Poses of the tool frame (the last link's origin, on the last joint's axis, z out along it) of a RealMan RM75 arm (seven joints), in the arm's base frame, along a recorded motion.
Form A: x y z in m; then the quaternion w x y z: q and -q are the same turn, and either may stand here.
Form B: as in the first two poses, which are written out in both.
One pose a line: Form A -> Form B
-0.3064 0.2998 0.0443 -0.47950 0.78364 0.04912 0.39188 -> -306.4 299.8 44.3 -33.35 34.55 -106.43
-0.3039 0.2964 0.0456 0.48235 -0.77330 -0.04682 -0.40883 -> -303.9 296.4 45.6 -35.22 35.95 -104.33
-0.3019 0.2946 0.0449 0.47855 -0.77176 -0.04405 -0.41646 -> -301.9 294.6 44.9 -35.70 36.92 -104.12
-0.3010 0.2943 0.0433 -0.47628 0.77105 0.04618 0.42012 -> -301.0 294.3 43.3 -36.26 37.15 -104.04
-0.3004 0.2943 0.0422 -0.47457 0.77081 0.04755 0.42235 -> -300.4 294.3 42.2 -36.59 37.30 -104.03
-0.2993 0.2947 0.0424 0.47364 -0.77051 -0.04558 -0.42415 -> -299.3 294.7 42.4 -36.58 37.62 -103.99
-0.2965 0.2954 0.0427 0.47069 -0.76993 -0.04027 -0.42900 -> -296.5 295.4 42.7 -36.54 38.51 -103.96
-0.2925 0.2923 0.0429 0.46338 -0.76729 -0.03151 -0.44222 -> -292.5 292.3 42.9 -37.05 40.50 -103.65
